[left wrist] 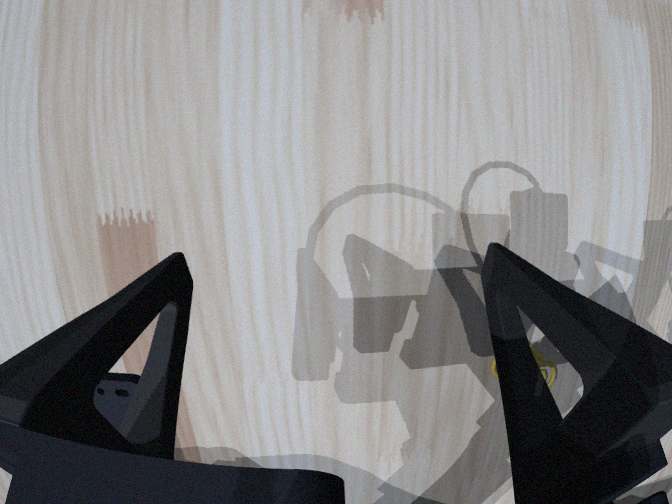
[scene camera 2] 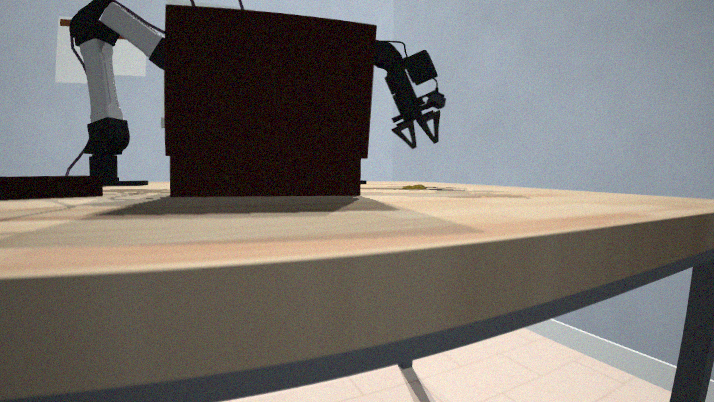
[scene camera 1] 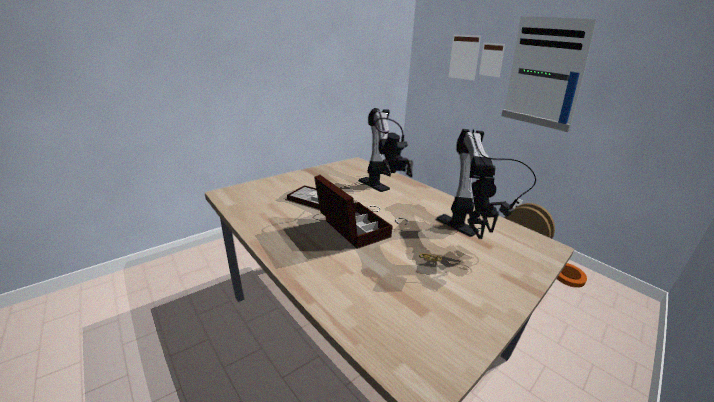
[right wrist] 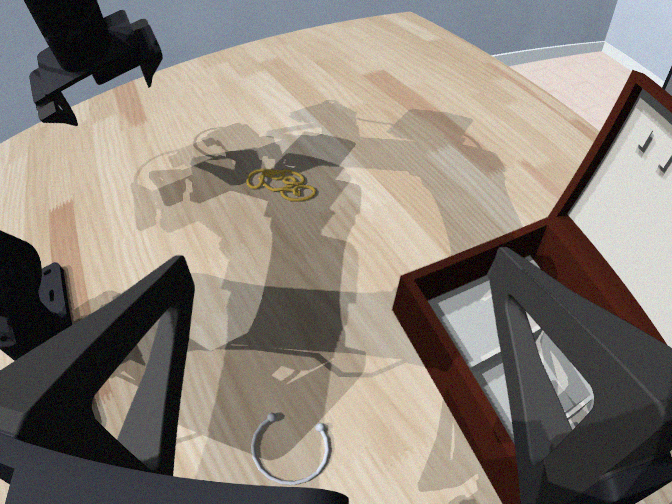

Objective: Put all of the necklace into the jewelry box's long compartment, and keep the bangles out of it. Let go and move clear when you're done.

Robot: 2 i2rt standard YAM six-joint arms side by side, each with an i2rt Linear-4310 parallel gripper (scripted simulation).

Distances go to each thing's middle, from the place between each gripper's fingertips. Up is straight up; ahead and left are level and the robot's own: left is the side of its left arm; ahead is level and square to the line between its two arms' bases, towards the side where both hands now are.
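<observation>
My left gripper (scene camera 2: 425,145) is 390 mm to the left of the silver bangle (right wrist: 271,417) and 30 mm short of it, and it's 110 mm above it.
As for my right gripper, that's 1 cm to the right of the bangle, 3 cm past it and 23 cm above it.
</observation>
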